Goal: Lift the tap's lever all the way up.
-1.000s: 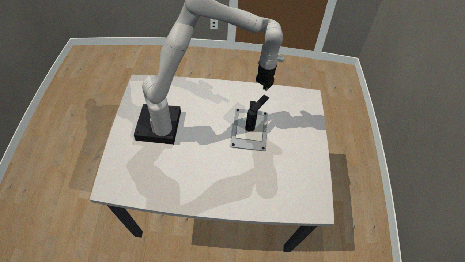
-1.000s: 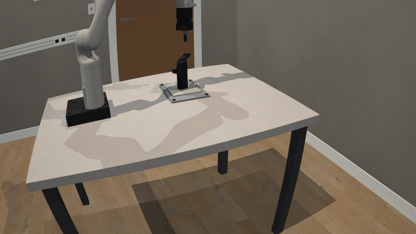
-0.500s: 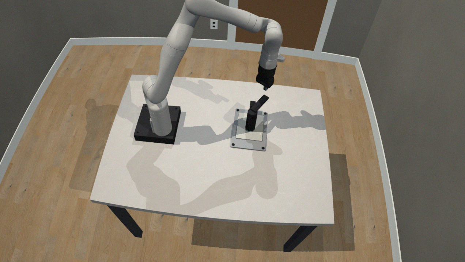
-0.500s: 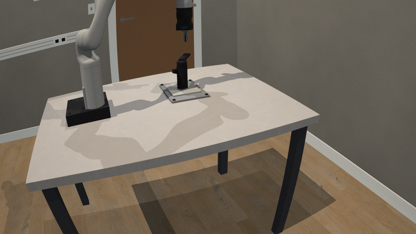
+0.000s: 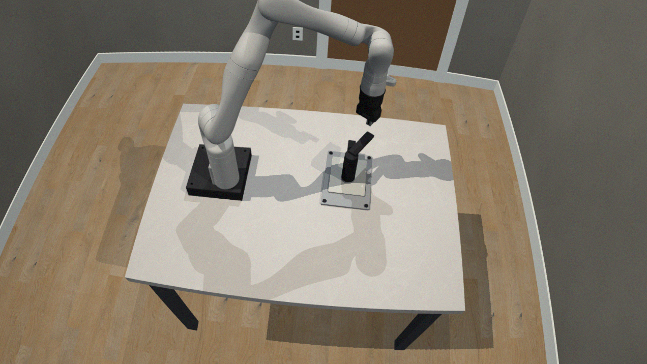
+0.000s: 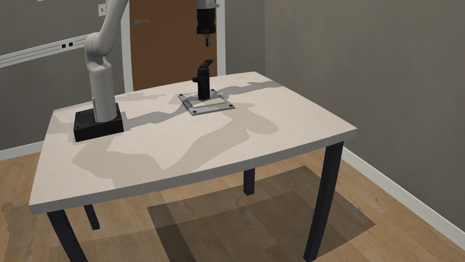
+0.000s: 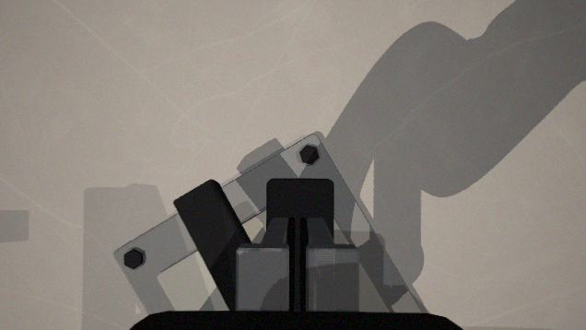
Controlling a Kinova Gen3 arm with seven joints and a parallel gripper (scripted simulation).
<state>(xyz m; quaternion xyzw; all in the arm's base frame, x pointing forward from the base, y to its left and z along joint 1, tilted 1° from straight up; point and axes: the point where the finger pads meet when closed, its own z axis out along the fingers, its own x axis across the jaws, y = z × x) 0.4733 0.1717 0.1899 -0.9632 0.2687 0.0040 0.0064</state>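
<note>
Right now my hand is 9 cm above the black lever, 3 cm to the left of it and 2 cm past it. From my hand the other things lie so: baseplate 23 cm below, 8 cm to the right, 5 cm behind.
</note>
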